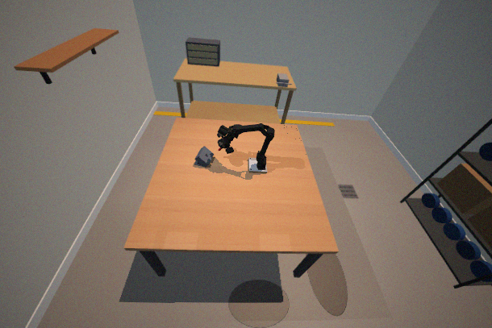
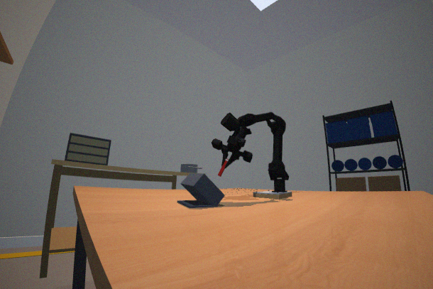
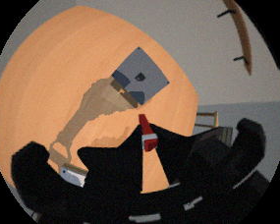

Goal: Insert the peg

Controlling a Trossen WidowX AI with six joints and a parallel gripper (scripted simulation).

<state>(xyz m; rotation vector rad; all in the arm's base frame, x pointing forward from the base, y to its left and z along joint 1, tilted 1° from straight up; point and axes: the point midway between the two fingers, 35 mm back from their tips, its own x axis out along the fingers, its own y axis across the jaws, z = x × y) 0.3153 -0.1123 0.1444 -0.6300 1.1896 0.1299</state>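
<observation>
The sloped panel is 140 mm ahead of my gripper tip, 90 mm below it and 10 mm to the left of it. From my gripper tip the other things lie so: red peg (10 mm behind, 10 mm above).
</observation>
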